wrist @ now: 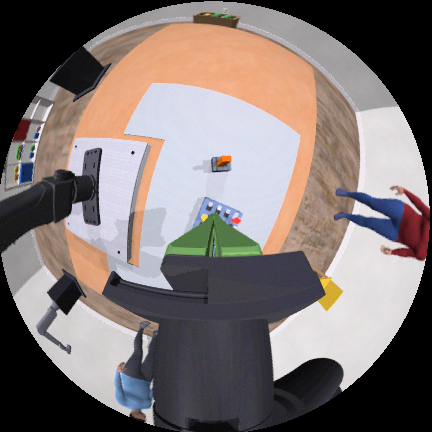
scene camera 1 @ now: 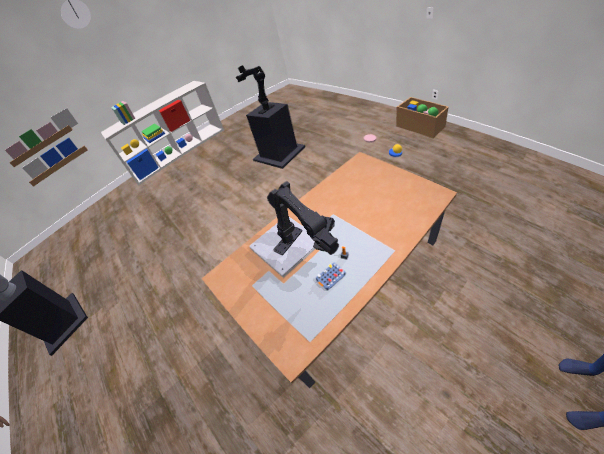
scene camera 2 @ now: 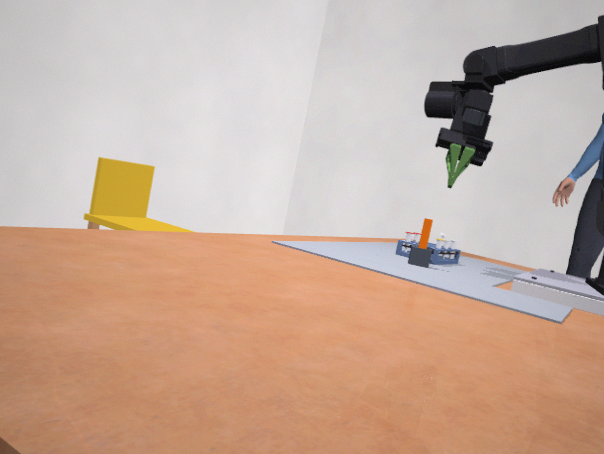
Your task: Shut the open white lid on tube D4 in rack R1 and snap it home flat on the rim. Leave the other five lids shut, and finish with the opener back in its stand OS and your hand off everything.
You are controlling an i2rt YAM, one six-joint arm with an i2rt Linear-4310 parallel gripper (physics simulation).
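Places are measured from the arm's base along level axes (x down, y ahead, z right), in metres.
Pixels of known places: gripper, between the fingertips: (wrist: 213, 217) (scene camera 2: 449, 187); arm's base, origin of its link: (wrist: 90, 186) (scene camera 1: 288, 240).
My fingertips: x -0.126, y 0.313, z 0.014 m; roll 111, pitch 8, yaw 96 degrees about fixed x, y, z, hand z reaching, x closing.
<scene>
Ahead of a thing's pixels: the offset from my fingertips to its top centre. "spot": to the spot under its first point. Level surfaces: height alone.
My gripper (scene camera 2: 450, 186) (wrist: 213, 217) is shut, its green fingertips together with nothing between them, in the air above the rack. The blue rack R1 @(dx +0.089, dy +0.018, dz +0.071 m) (scene camera 1: 327, 285) (scene camera 2: 452, 261) (wrist: 205, 205) stands on the grey mat and holds small tubes with red, yellow and white lids. In the wrist view my fingers hide part of it. The open white lid on D4 is too small to tell for sure; a small white piece @(spot: dx +0.096, dy +0.000, dz +0.067 m) (scene camera 2: 442, 235) rises above the tubes in scene camera 2. The orange opener @(dx +0.066, dy +0.018, dz -0.078 m) (scene camera 1: 344, 249) (scene camera 2: 425, 233) (wrist: 224, 161) stands upright in its dark stand OS @(dx +0.119, dy +0.018, dz -0.078 m) (scene camera 1: 344, 255) (scene camera 2: 419, 257) (wrist: 220, 168), beside the rack.
The grey mat @(dx +0.151 m) (scene camera 1: 370, 250) (scene camera 2: 350, 257) (wrist: 185, 110) lies on the orange table @(dx +0.154 m) (scene camera 1: 380, 195) (scene camera 2: 200, 325) (wrist: 230, 55). The arm's pale base plate (scene camera 1: 282, 267) (scene camera 2: 555, 282) (wrist: 115, 175) lies beside the mat. A yellow chair (scene camera 2: 122, 190) and two people are beyond the table.
</scene>
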